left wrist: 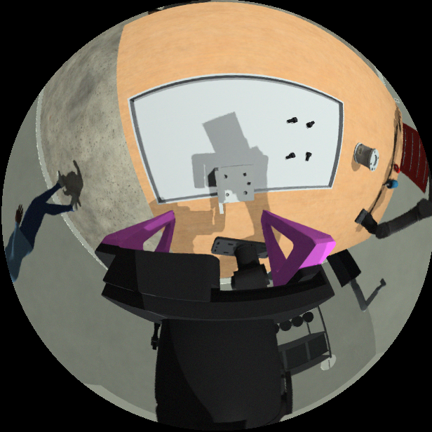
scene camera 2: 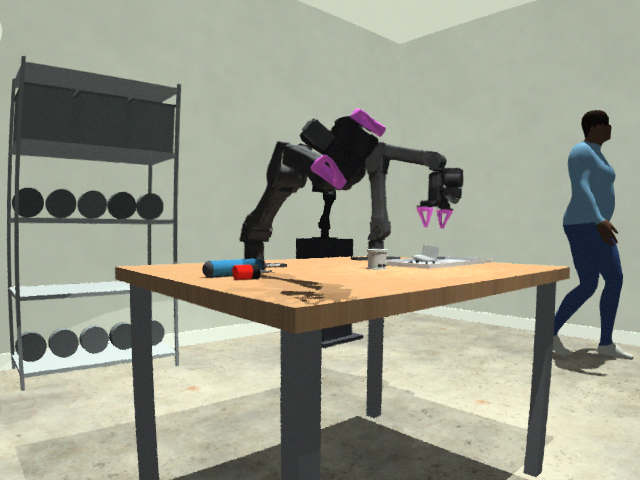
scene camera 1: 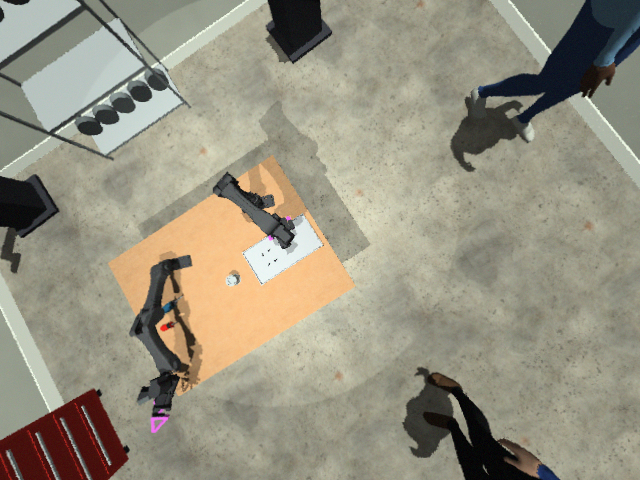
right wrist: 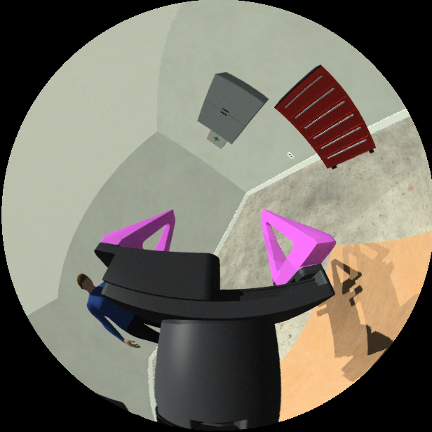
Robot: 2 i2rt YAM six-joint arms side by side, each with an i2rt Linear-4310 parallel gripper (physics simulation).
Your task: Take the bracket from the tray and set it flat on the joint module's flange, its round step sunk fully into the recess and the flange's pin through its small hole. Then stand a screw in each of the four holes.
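Places are measured from the left arm's base along level axes (x right, y ahead, z up), in millimetres.
Pixels of known places: left gripper, fingertip midpoint: (scene camera 2: 434,228); right gripper, fingertip midpoint: (scene camera 2: 345,134) (scene camera 1: 154,424); left arm's base, origin of the base link: (scene camera 1: 257,203); right arm's base, origin of the base link: (scene camera 1: 175,264).
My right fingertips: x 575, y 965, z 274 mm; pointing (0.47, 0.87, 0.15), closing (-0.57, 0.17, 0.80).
Observation:
Ahead of a thing's pixels: the offset from my right fingertips to its top centre. "*": to the spot under its first point.
The grey bracket (scene camera 2: 430,251) (left wrist: 237,185) rests in the white tray (scene camera 1: 310,242) (scene camera 2: 403,264) (left wrist: 165,130), by its lower rim in the left wrist view. Its plate with small holes faces that camera, and one wall stands up in scene camera 2. Several black screws (left wrist: 292,120) (scene camera 1: 266,253) lie in the tray. The joint module {dz -211, dx -362, dy -560 mm} (scene camera 1: 232,279) (scene camera 2: 376,259) (left wrist: 366,156) stands upright on the table beside the tray, its flange bare. My left gripper (scene camera 1: 279,228) (scene camera 2: 434,226) (left wrist: 217,214) is open and empty above the bracket, pointing down. My right gripper (right wrist: 217,214) is open and empty, beyond the table's edge.
A blue tool {* dz -234, dx +37, dy -488 mm} (scene camera 1: 168,306) (scene camera 2: 232,267) and a red tool {dz -240, dx +63, dy -379 mm} (scene camera 1: 166,326) (scene camera 2: 245,271) lie on the table near my right arm. A red drawer cabinet (right wrist: 325,117) stands off the table. People stand on the floor, apart from the table.

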